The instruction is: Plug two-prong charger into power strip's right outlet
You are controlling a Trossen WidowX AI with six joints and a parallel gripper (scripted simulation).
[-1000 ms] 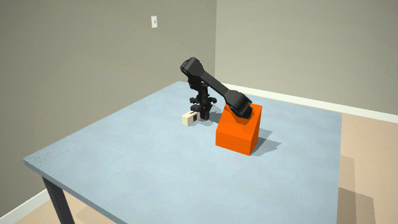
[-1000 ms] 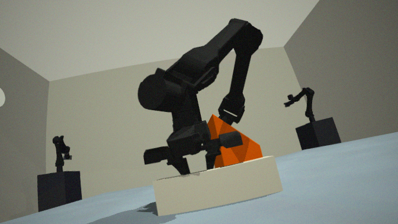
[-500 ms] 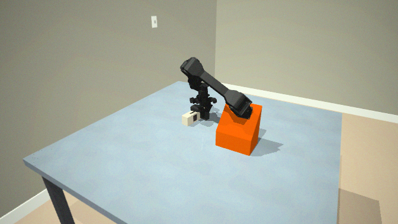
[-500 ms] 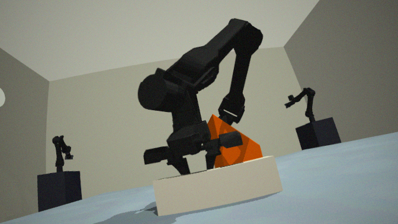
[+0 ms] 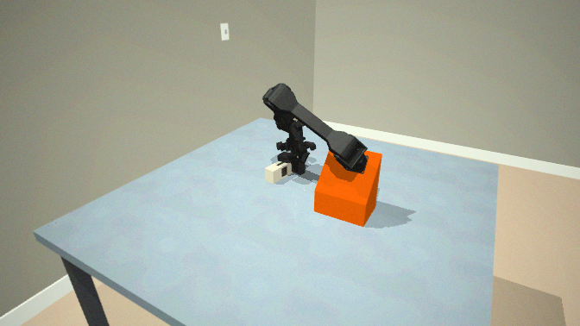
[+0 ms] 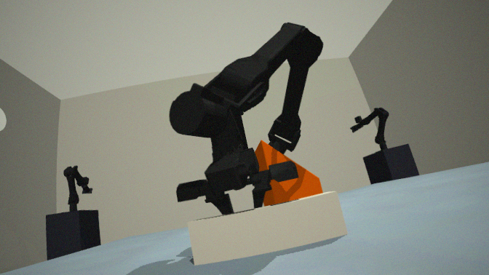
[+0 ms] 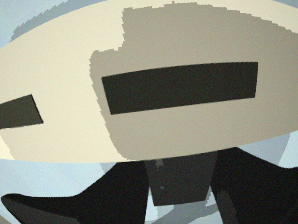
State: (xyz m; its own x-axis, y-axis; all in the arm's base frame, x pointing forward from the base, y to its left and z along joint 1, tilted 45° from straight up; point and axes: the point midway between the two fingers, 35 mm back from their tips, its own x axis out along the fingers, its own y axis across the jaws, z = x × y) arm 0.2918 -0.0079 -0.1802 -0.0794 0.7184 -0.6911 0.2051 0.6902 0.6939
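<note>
Right now the two-prong charger is 2 cm ahead of my gripper tip and 1 cm above it.
</note>
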